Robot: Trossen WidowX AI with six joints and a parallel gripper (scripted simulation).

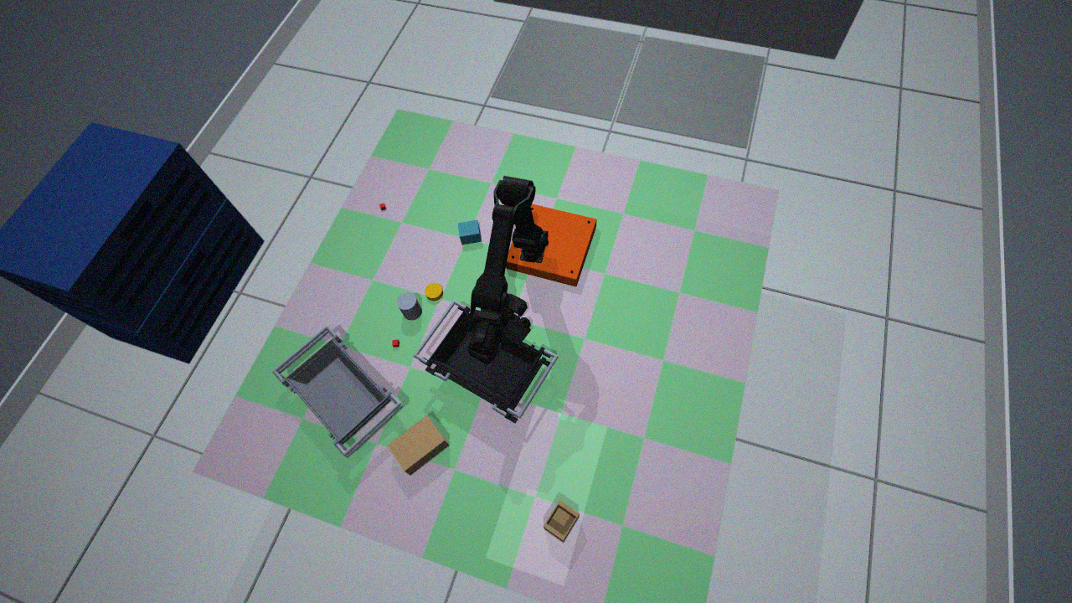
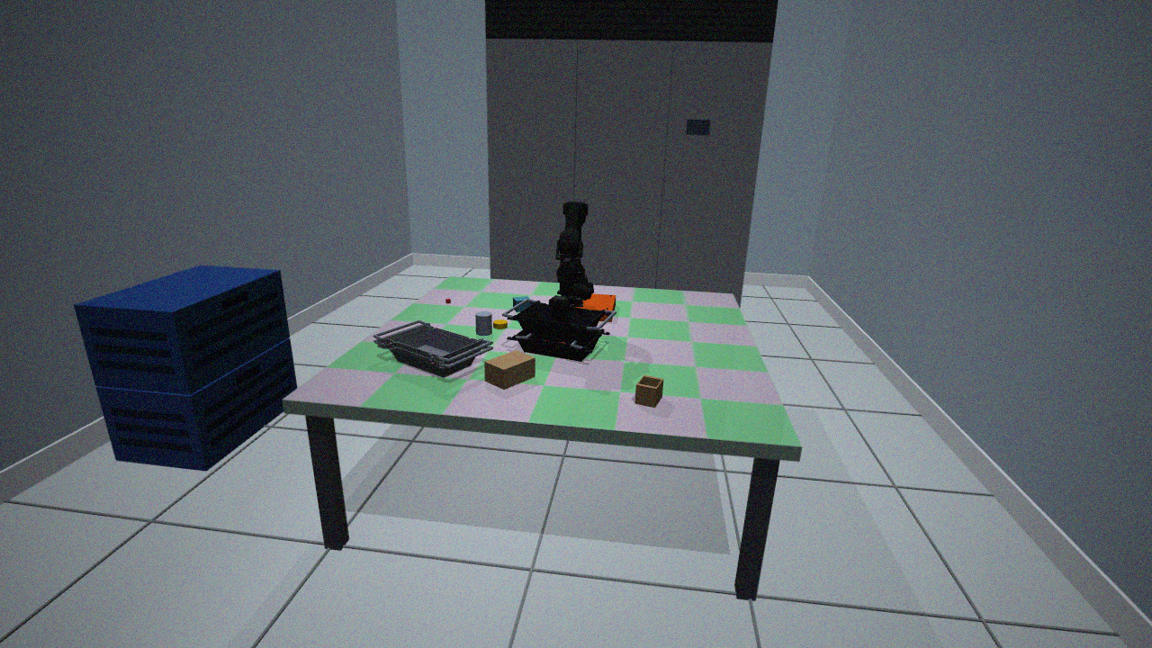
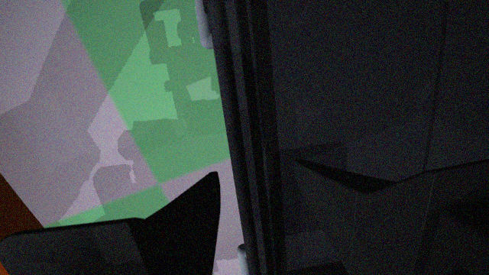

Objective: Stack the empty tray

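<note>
Now: the black tray 70 mm ahead of my gripper tip, 20 mm to the right of it and 30 mm above it. From my gripper tip the other things lie so: grey cylinder: 80 mm behind, 290 mm to the right, 40 mm below; red block: 30 mm ahead, 300 mm to the right, 70 mm below; yellow disc: 150 mm behind, 240 mm to the right, 70 mm below.
</note>
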